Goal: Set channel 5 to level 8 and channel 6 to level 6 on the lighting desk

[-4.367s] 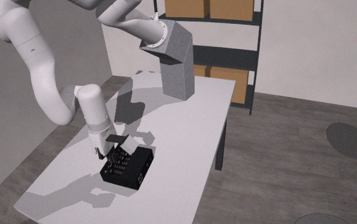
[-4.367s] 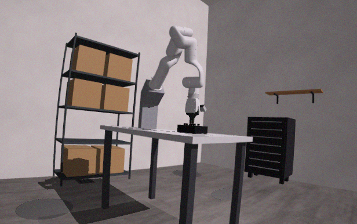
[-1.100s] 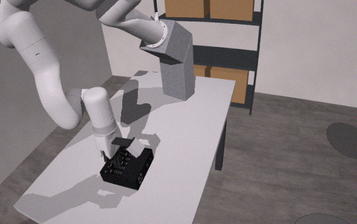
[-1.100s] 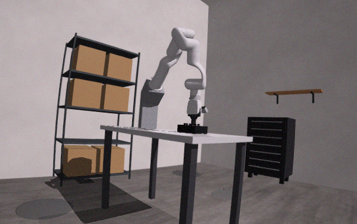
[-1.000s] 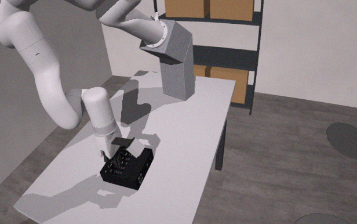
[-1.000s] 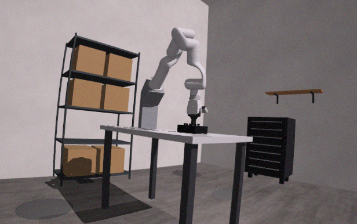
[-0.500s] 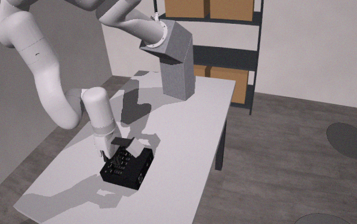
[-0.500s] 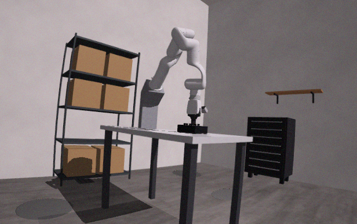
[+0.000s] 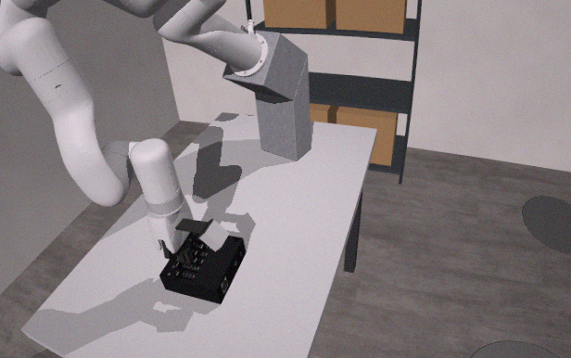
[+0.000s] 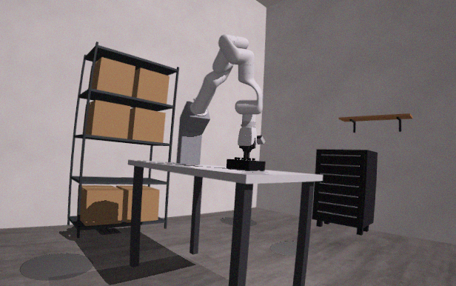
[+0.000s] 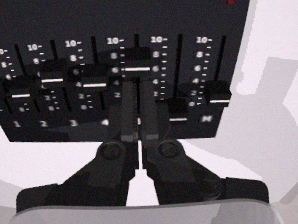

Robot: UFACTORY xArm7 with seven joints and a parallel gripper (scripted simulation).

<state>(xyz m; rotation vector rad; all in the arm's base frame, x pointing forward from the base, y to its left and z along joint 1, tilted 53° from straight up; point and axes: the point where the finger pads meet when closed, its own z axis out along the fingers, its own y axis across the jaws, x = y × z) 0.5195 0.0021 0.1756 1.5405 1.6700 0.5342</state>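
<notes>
Now: hand 20 mm short of the channel 6 fader cap, 20 mm above it and 10 mm to the left of it. Also, from my hand: channel 5 fader cap: 30 mm to the left, 20 mm below; master fader cap: 50 mm ahead, 20 mm below.
</notes>
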